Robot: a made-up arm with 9 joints. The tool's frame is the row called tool. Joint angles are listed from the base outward.
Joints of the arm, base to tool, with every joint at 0 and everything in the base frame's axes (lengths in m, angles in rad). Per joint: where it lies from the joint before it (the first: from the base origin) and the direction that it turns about. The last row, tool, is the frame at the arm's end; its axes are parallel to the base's.
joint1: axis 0 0 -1 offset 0 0 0.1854
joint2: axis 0 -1 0 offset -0.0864 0.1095 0.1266
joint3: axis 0 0 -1 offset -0.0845 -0.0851 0.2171
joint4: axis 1 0 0 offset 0.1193 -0.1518 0.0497
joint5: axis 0 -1 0 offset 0.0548 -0.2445 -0.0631
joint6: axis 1 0 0 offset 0.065 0.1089 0.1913
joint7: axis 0 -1 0 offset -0.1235 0.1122 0.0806
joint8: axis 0 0 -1 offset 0.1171 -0.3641 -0.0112
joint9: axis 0 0 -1 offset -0.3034 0.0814 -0.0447
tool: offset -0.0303 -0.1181 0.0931
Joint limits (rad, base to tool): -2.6..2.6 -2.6..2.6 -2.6..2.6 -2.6..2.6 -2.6..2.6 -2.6..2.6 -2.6..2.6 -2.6..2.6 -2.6..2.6
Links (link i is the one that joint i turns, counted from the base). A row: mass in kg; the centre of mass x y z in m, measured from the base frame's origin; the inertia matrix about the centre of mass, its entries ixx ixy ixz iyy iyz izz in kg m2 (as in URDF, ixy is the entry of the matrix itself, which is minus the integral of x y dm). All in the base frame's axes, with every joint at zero. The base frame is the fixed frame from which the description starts. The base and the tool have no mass.
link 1: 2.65; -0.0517 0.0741 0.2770; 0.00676 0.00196 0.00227 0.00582 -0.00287 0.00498
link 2: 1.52; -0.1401 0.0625 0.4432; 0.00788 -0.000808 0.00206 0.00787 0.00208 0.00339
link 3: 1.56; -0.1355 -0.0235 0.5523; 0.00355 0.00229 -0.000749 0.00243 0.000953 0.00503
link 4: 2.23; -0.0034 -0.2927 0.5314; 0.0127 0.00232 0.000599 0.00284 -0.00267 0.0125
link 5: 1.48; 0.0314 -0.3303 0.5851; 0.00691 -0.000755 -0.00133 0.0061 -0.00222 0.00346
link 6: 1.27; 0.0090 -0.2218 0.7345; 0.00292 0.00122 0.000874 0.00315 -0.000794 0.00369
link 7: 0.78; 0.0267 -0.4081 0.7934; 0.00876 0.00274 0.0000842 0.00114 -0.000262 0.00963
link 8: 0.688; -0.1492 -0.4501 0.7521; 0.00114 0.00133 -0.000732 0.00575 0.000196 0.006
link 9: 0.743; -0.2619 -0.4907 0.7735; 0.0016 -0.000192 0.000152 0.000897 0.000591 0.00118
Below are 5 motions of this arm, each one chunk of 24 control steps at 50 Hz.
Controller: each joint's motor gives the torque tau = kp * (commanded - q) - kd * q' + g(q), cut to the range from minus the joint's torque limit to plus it. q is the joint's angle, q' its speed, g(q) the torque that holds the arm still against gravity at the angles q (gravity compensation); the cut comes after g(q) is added. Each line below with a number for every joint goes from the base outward.
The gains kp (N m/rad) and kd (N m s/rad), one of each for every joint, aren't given. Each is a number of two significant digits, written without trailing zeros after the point. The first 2 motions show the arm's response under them.
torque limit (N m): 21 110 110 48 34 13 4.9 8.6 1.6
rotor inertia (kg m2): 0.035 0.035 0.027 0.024 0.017 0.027 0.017 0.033 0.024
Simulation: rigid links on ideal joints. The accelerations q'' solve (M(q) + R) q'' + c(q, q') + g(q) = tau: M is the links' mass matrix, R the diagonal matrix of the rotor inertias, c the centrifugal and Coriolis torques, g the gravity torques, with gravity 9.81 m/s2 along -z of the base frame. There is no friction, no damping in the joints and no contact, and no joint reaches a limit. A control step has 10 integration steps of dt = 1/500 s. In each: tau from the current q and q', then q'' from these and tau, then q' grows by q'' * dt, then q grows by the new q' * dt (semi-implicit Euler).
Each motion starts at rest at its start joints. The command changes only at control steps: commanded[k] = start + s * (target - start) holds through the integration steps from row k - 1 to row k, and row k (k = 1, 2, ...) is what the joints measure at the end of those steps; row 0 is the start. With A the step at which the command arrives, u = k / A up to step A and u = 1 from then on. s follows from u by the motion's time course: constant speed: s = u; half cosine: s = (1 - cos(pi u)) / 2; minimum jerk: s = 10 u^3 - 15 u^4 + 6 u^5; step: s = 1 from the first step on.
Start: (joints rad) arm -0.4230 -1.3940 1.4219 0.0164 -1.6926 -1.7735 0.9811 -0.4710 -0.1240
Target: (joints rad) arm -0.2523 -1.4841 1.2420 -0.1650 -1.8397 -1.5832 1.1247 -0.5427 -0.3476
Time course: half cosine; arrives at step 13
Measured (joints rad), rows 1 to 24:
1: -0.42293 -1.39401 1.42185 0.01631 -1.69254 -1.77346 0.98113 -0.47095 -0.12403
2: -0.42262 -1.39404 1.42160 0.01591 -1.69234 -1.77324 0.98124 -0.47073 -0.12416
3: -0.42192 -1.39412 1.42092 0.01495 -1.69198 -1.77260 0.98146 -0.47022 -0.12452
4: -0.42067 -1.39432 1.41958 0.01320 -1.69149 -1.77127 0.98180 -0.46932 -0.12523
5: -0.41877 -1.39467 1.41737 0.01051 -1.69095 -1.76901 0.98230 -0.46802 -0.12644
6: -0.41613 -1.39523 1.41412 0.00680 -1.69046 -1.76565 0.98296 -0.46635 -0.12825
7: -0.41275 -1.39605 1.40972 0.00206 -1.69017 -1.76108 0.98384 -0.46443 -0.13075
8: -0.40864 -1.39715 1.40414 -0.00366 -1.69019 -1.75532 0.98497 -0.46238 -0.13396
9: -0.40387 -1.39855 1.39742 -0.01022 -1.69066 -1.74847 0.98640 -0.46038 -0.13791
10: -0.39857 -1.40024 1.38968 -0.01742 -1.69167 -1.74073 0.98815 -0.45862 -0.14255
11: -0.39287 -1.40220 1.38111 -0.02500 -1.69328 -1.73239 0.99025 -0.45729 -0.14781
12: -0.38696 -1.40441 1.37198 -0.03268 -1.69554 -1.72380 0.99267 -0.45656 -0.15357
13: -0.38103 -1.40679 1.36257 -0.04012 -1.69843 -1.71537 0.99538 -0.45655 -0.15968
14: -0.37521 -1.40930 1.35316 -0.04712 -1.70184 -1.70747 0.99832 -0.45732 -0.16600
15: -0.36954 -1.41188 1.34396 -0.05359 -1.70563 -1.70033 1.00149 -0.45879 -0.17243
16: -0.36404 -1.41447 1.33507 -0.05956 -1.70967 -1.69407 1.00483 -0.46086 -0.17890
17: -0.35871 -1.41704 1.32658 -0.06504 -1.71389 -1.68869 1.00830 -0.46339 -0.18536
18: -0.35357 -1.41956 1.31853 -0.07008 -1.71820 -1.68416 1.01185 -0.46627 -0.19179
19: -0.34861 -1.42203 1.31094 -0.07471 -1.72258 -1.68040 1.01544 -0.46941 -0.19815
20: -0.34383 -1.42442 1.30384 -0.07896 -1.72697 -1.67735 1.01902 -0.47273 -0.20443
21: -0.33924 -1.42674 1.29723 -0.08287 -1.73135 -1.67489 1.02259 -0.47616 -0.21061
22: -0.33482 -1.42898 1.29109 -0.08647 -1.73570 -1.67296 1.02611 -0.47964 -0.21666
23: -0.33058 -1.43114 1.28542 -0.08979 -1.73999 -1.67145 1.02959 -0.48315 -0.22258
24: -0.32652 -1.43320 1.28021 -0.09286 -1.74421 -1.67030 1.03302 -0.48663 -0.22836
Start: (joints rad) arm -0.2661 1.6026 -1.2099 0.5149 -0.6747 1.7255 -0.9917 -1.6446 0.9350
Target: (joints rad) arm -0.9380 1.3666 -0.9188 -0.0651 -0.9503 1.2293 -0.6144 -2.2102 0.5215
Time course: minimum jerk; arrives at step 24
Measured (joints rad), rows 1 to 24:
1: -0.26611 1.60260 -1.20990 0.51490 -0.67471 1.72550 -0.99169 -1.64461 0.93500
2: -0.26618 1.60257 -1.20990 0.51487 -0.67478 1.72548 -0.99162 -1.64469 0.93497
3: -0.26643 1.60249 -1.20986 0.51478 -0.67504 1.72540 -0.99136 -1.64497 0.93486
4: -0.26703 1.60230 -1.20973 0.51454 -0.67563 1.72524 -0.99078 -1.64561 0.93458
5: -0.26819 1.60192 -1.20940 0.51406 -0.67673 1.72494 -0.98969 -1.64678 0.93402
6: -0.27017 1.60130 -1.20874 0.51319 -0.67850 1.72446 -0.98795 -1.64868 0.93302
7: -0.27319 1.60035 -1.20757 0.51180 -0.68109 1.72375 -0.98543 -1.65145 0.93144
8: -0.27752 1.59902 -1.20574 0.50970 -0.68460 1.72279 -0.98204 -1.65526 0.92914
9: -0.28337 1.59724 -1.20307 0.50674 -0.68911 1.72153 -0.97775 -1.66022 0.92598
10: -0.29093 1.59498 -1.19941 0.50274 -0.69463 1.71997 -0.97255 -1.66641 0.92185
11: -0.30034 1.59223 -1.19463 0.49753 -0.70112 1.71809 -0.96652 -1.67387 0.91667
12: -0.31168 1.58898 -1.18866 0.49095 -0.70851 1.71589 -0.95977 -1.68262 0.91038
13: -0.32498 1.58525 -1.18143 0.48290 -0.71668 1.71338 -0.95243 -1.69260 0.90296
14: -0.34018 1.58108 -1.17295 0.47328 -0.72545 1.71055 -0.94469 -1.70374 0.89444
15: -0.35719 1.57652 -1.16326 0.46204 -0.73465 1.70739 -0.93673 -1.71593 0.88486
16: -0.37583 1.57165 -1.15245 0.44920 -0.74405 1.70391 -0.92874 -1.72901 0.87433
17: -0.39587 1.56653 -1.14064 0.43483 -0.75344 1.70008 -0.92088 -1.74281 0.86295
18: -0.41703 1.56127 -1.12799 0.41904 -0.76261 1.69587 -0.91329 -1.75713 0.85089
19: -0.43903 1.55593 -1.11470 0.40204 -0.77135 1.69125 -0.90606 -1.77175 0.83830
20: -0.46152 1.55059 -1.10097 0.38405 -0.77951 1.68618 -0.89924 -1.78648 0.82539
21: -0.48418 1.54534 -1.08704 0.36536 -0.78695 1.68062 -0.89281 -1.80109 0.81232
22: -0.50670 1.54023 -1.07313 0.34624 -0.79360 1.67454 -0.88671 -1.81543 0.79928
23: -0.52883 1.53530 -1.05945 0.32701 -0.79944 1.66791 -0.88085 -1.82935 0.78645
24: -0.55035 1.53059 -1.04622 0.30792 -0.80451 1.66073 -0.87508 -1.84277 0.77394
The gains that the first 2 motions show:
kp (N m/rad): 79 53 100 13 14 4.2 1.8 5.5 1.4
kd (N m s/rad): 31 34 23 5.8 7.2 2.6 0.85 3.5 0.66
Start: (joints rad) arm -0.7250 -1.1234 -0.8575 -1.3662 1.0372 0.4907 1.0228 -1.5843 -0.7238
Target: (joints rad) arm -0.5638 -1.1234 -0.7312 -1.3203 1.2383 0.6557 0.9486 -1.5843 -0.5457
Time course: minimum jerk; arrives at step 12
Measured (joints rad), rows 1 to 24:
1: -0.72499 -1.12341 -0.85747 -1.36623 1.03721 0.49072 1.02279 -1.58430 -0.72379
2: -0.72494 -1.12346 -0.85728 -1.36641 1.03733 0.49086 1.02273 -1.58433 -0.72371
3: -0.72474 -1.12358 -0.85667 -1.36696 1.03769 0.49136 1.02242 -1.58445 -0.72341
4: -0.72422 -1.12381 -0.85537 -1.36810 1.03849 0.49249 1.02158 -1.58474 -0.72269
5: -0.72323 -1.12412 -0.85313 -1.36996 1.03991 0.49451 1.01990 -1.58527 -0.72131
6: -0.72160 -1.12447 -0.84980 -1.37257 1.04208 0.49759 1.01710 -1.58606 -0.71906
7: -0.71922 -1.12480 -0.84535 -1.37582 1.04508 0.50176 1.01308 -1.58711 -0.71584
8: -0.71605 -1.12505 -0.83989 -1.37948 1.04888 0.50689 1.00788 -1.58837 -0.71160
9: -0.71213 -1.12516 -0.83366 -1.38323 1.05339 0.51272 1.00172 -1.58976 -0.70645
10: -0.70757 -1.12509 -0.82696 -1.38673 1.05844 0.51891 0.99500 -1.59116 -0.70057
11: -0.70255 -1.12483 -0.82014 -1.38966 1.06382 0.52507 0.98815 -1.59247 -0.69425
12: -0.69724 -1.12441 -0.81348 -1.39181 1.06937 0.53090 0.98164 -1.59361 -0.68773
13: -0.69178 -1.12390 -0.80709 -1.39314 1.07496 0.53623 0.97580 -1.59453 -0.68125
14: -0.68628 -1.12335 -0.80105 -1.39371 1.08055 0.54099 0.97080 -1.59526 -0.67492
15: -0.68078 -1.12281 -0.79535 -1.39360 1.08609 0.54522 0.96666 -1.59581 -0.66882
16: -0.67532 -1.12229 -0.79000 -1.39288 1.09156 0.54894 0.96336 -1.59622 -0.66298
17: -0.66995 -1.12182 -0.78501 -1.39164 1.09695 0.55222 0.96081 -1.59650 -0.65741
18: -0.66468 -1.12139 -0.78034 -1.38993 1.10224 0.55511 0.95895 -1.59668 -0.65211
19: -0.65954 -1.12101 -0.77600 -1.38784 1.10742 0.55765 0.95768 -1.59677 -0.64707
20: -0.65452 -1.12067 -0.77197 -1.38542 1.11249 0.55992 0.95692 -1.59677 -0.64228
21: -0.64965 -1.12039 -0.76822 -1.38273 1.11743 0.56194 0.95660 -1.59669 -0.63774
22: -0.64494 -1.12016 -0.76474 -1.37982 1.12225 0.56376 0.95664 -1.59655 -0.63342
23: -0.64038 -1.11996 -0.76153 -1.37674 1.12693 0.56542 0.95698 -1.59635 -0.62933
24: -0.63598 -1.11981 -0.75855 -1.37353 1.13148 0.56695 0.95757 -1.59609 -0.62543

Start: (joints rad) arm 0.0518 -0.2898 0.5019 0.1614 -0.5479 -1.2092 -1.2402 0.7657 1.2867
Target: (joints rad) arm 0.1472 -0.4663 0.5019 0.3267 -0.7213 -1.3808 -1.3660 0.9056 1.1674
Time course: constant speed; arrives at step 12
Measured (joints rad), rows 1 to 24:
1: 0.05208 -0.29011 0.50190 0.16149 -0.54790 -1.20942 -1.24029 0.76574 1.28654
2: 0.05271 -0.29083 0.50192 0.16181 -0.54816 -1.21007 -1.24073 0.76589 1.28605
3: 0.05372 -0.29195 0.50198 0.16244 -0.54878 -1.21121 -1.24163 0.76622 1.28516
4: 0.05508 -0.29347 0.50206 0.16346 -0.54984 -1.21282 -1.24303 0.76678 1.28386
5: 0.05677 -0.29539 0.50216 0.16492 -0.55135 -1.21488 -1.24492 0.76761 1.28215
6: 0.05880 -0.29770 0.50228 0.16684 -0.55332 -1.21736 -1.24727 0.76872 1.28005
7: 0.06112 -0.30039 0.50241 0.16925 -0.55576 -1.22024 -1.25006 0.77014 1.27758
8: 0.06374 -0.30344 0.50254 0.17214 -0.55866 -1.22350 -1.25326 0.77186 1.27476
9: 0.06663 -0.30685 0.50267 0.17552 -0.56201 -1.22711 -1.25683 0.77388 1.27161
10: 0.06978 -0.31062 0.50280 0.17938 -0.56581 -1.23106 -1.26076 0.77620 1.26815
11: 0.07318 -0.31472 0.50293 0.18370 -0.57005 -1.23533 -1.26501 0.77882 1.26440
12: 0.07680 -0.31916 0.50304 0.18847 -0.57471 -1.23990 -1.26958 0.78173 1.26036
13: 0.08038 -0.32360 0.50315 0.19359 -0.57977 -1.24455 -1.27433 0.78488 1.25621
14: 0.08380 -0.32795 0.50322 0.19893 -0.58499 -1.24905 -1.27896 0.78819 1.25214
15: 0.08707 -0.33220 0.50325 0.20437 -0.59020 -1.25335 -1.28334 0.79160 1.24823
16: 0.09017 -0.33634 0.50324 0.20983 -0.59535 -1.25745 -1.28742 0.79505 1.24450
17: 0.09311 -0.34036 0.50320 0.21522 -0.60040 -1.26136 -1.29120 0.79850 1.24097
18: 0.09590 -0.34427 0.50314 0.22051 -0.60532 -1.26511 -1.29470 0.80191 1.23762
19: 0.09855 -0.34807 0.50307 0.22566 -0.61009 -1.26871 -1.29795 0.80528 1.23444
20: 0.10106 -0.35176 0.50298 0.23064 -0.61471 -1.27217 -1.30096 0.80858 1.23143
21: 0.10344 -0.35534 0.50289 0.23544 -0.61918 -1.27552 -1.30377 0.81180 1.22858
22: 0.10570 -0.35881 0.50279 0.24006 -0.62348 -1.27876 -1.30640 0.81494 1.22586
23: 0.10784 -0.36218 0.50269 0.24448 -0.62763 -1.28190 -1.30887 0.81800 1.22328
24: 0.10987 -0.36544 0.50260 0.24870 -0.63161 -1.28494 -1.31120 0.82097 1.22082

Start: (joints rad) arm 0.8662 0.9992 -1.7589 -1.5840 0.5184 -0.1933 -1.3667 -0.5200 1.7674
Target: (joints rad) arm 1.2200 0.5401 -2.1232 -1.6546 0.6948 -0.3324 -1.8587 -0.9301 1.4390
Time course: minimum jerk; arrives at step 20
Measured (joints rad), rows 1 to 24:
1: 0.86620 0.99919 -1.75893 -1.58401 0.51840 -0.19331 -1.36672 -0.52001 1.76740
2: 0.86622 0.99909 -1.75912 -1.58411 0.51837 -0.19337 -1.36689 -0.52010 1.76736
3: 0.86631 0.99880 -1.75973 -1.58442 0.51836 -0.19358 -1.36747 -0.52038 1.76722
4: 0.86657 0.99817 -1.76111 -1.58510 0.51844 -0.19410 -1.36880 -0.52101 1.76687
5: 0.86714 0.99704 -1.76361 -1.58632 0.51870 -0.19511 -1.37121 -0.52217 1.76616
6: 0.86820 0.99526 -1.76757 -1.58821 0.51926 -0.19680 -1.37502 -0.52399 1.76492
7: 0.86991 0.99271 -1.77329 -1.59091 0.52023 -0.19933 -1.38046 -0.52660 1.76299
8: 0.87246 0.98928 -1.78097 -1.59448 0.52170 -0.20283 -1.38767 -0.53009 1.76024
9: 0.87601 0.98491 -1.79072 -1.59895 0.52370 -0.20738 -1.39669 -0.53449 1.75656
10: 0.88070 0.97956 -1.80254 -1.60430 0.52626 -0.21298 -1.40745 -0.53981 1.75189
11: 0.88660 0.97326 -1.81632 -1.61046 0.52934 -0.21961 -1.41980 -0.54600 1.74622
12: 0.89376 0.96606 -1.83183 -1.61728 0.53289 -0.22714 -1.43352 -0.55297 1.73956
13: 0.90215 0.95806 -1.84875 -1.62459 0.53682 -0.23543 -1.44832 -0.56061 1.73202
14: 0.91170 0.94940 -1.86668 -1.63219 0.54105 -0.24427 -1.46385 -0.56876 1.72370
15: 0.92226 0.94022 -1.88515 -1.63981 0.54548 -0.25343 -1.47978 -0.57725 1.71478
16: 0.93365 0.93070 -1.90369 -1.64722 0.55000 -0.26268 -1.49575 -0.58589 1.70543
17: 0.94563 0.92100 -1.92183 -1.65416 0.55454 -0.27178 -1.51143 -0.59451 1.69585
18: 0.95796 0.91126 -1.93915 -1.66044 0.55902 -0.28051 -1.52654 -0.60297 1.68624
19: 0.97041 0.90159 -1.95534 -1.66589 0.56338 -0.28869 -1.54092 -0.61116 1.67677
20: 0.98275 0.89206 -1.97023 -1.67044 0.56754 -0.29620 -1.55450 -0.61905 1.66755
21: 0.99485 0.88265 -1.98383 -1.67413 0.57149 -0.30296 -1.56736 -0.62668 1.65868
22: 1.00660 0.87338 -1.99621 -1.67702 0.57521 -0.30896 -1.57964 -0.63412 1.65015
23: 1.01795 0.86422 -2.00745 -1.67918 0.57875 -0.31420 -1.59146 -0.64144 1.64196
24: 1.02886 0.85520 -2.01767 -1.68068 0.58213 -0.31871 -1.60292 -0.64869 1.63408

